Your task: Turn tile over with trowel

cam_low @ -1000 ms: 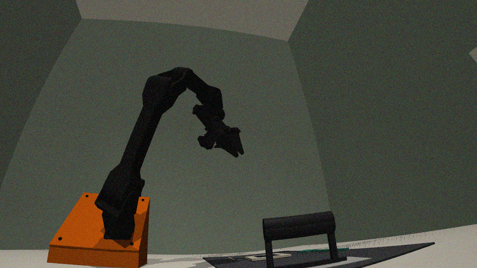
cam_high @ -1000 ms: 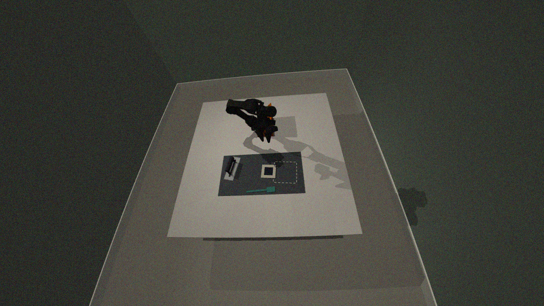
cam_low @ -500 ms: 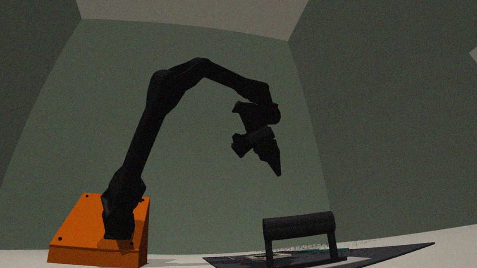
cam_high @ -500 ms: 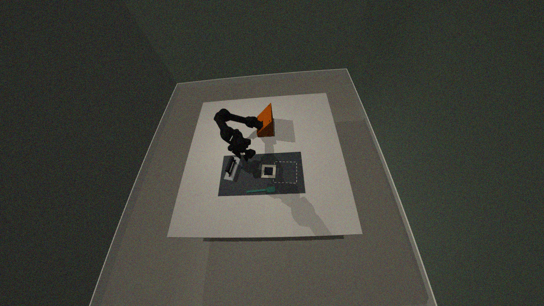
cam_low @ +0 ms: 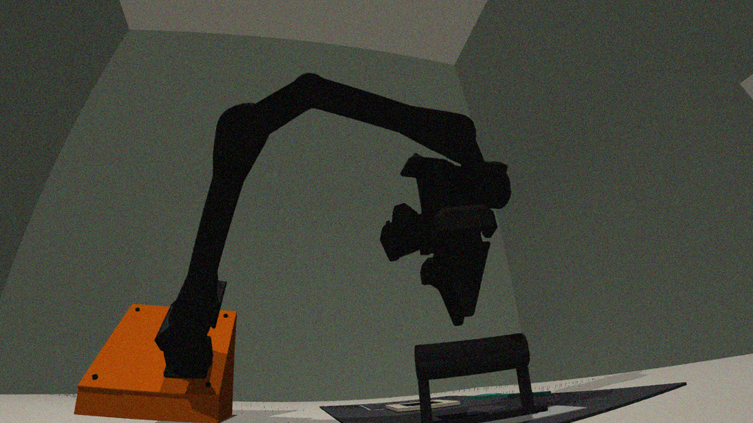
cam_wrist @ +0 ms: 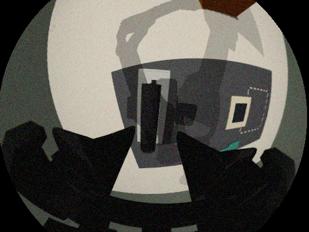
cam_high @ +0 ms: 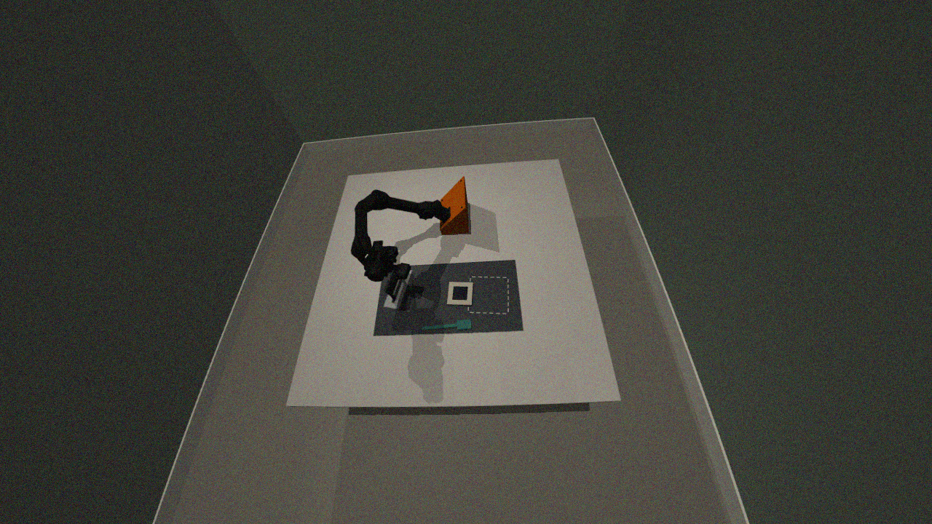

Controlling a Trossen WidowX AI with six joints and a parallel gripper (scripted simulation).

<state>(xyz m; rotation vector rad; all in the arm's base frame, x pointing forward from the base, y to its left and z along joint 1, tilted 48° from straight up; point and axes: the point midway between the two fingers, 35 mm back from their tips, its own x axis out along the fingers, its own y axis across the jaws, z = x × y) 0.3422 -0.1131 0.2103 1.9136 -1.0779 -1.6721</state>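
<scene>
The black-handled float lies 7 cm below my gripper tip, 2 cm behind it and 1 cm to the right of it. Round my gripper tip: white tile (28 cm to the left, 11 cm below, 5 cm ahead); green trowel (24 cm to the left, 20 cm ahead, 11 cm below).
</scene>
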